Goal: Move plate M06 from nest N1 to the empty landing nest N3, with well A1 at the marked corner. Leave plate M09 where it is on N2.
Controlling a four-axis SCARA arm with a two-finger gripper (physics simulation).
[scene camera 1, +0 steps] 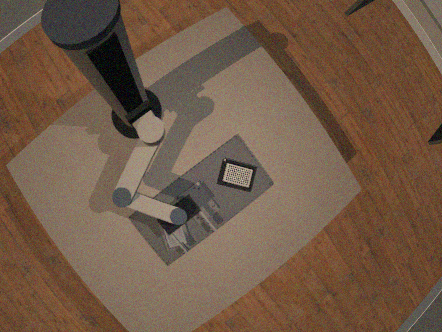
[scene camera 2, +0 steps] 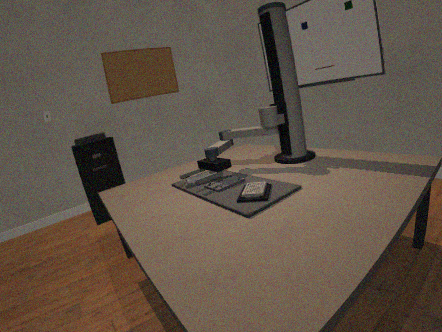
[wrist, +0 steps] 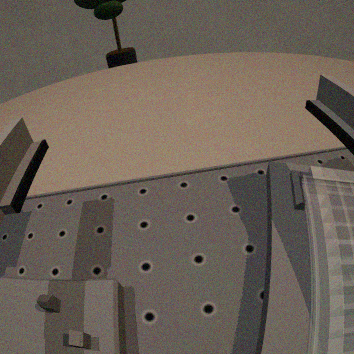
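A translucent gridded plate (scene camera 1: 175, 237) (wrist: 334, 260) sits on a light nest at the board's left end, partly hidden by my gripper in scene camera 1. A white plate (scene camera 1: 238, 175) (scene camera 2: 255, 188) sits in a black nest (scene camera 1: 221, 180) at the right end. Plate and nest labels are not readable. A grey nest with small pins (scene camera 2: 225, 183) (wrist: 102, 320) stands empty between them. My gripper (scene camera 1: 200, 241) (scene camera 2: 185, 178) (wrist: 179, 99) is open and empty, low over the board's left part. In the wrist view, the translucent plate lies right of centre and the empty nest lower left.
The nests stand on a grey board with holes (scene camera 1: 242, 147) (scene camera 2: 285, 188) (wrist: 172, 242) on the tan table (scene camera 1: 280, 220) (scene camera 2: 250, 260) (wrist: 175, 110). The arm's column (scene camera 1: 107, 75) (scene camera 2: 291, 90) stands behind the board. Arm shadows fall across the board.
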